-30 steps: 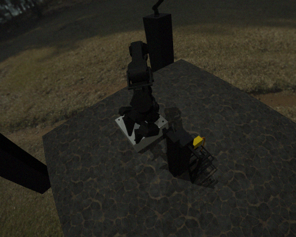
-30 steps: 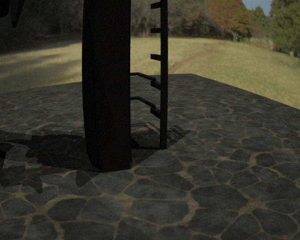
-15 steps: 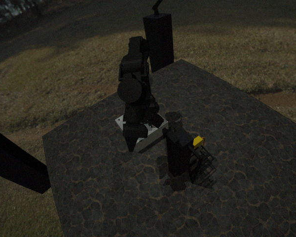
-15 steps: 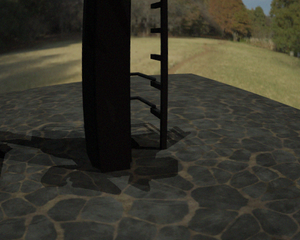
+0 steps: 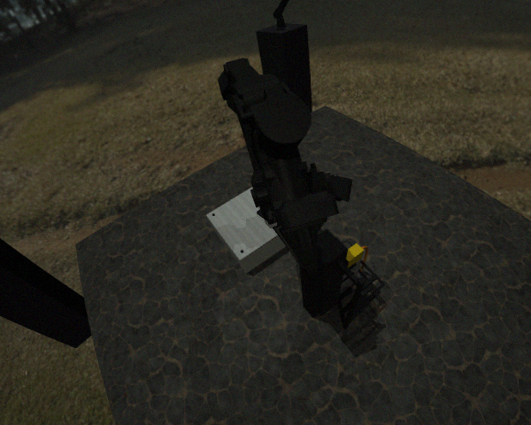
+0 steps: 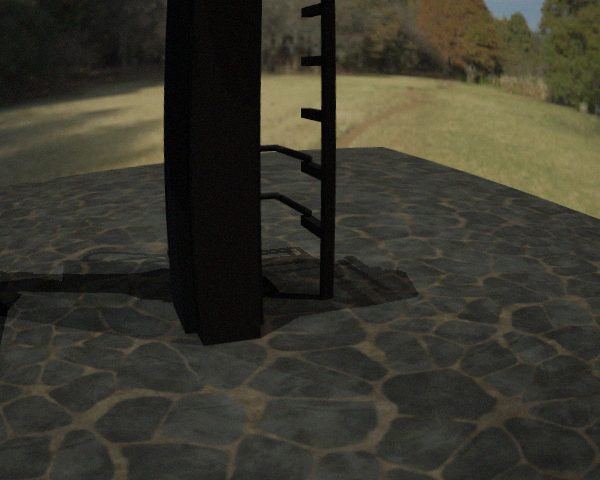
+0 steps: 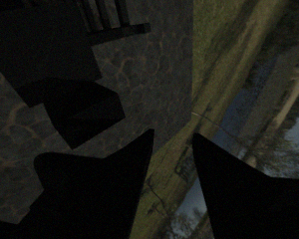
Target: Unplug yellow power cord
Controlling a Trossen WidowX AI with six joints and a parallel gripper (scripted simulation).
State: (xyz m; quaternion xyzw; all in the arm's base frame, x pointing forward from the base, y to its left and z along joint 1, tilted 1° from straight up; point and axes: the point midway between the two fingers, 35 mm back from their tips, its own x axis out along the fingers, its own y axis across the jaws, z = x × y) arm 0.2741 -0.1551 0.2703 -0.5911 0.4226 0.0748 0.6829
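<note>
The yellow plug lies 170 mm below my gripper tip, 140 mm to the left of it and 20 mm behind it.
</note>
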